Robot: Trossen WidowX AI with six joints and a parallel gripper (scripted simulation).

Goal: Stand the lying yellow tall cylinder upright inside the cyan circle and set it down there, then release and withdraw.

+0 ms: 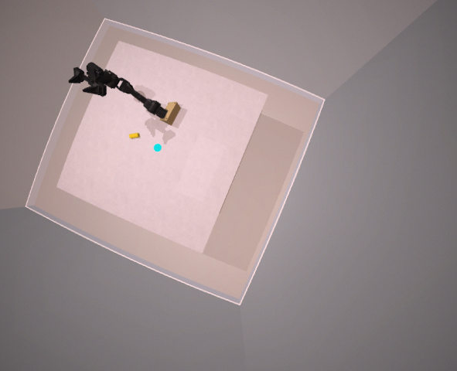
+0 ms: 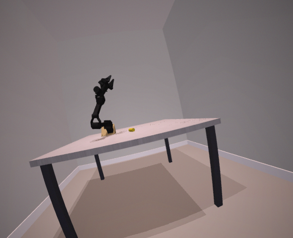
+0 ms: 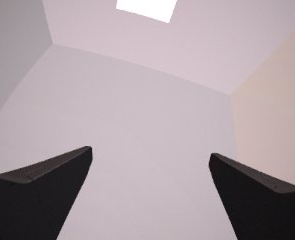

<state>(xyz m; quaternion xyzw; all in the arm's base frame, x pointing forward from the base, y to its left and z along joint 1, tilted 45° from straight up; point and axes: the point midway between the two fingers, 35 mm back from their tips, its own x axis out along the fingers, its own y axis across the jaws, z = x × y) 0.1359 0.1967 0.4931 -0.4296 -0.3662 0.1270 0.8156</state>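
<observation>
My gripper tip is now 8 cm short of the yellow tall cylinder, 6 cm to the right of it and 53 cm above it. From my gripper tip the other things lie so: cyan circle (8 cm ahead, 26 cm to the left, 55 cm below).
</observation>
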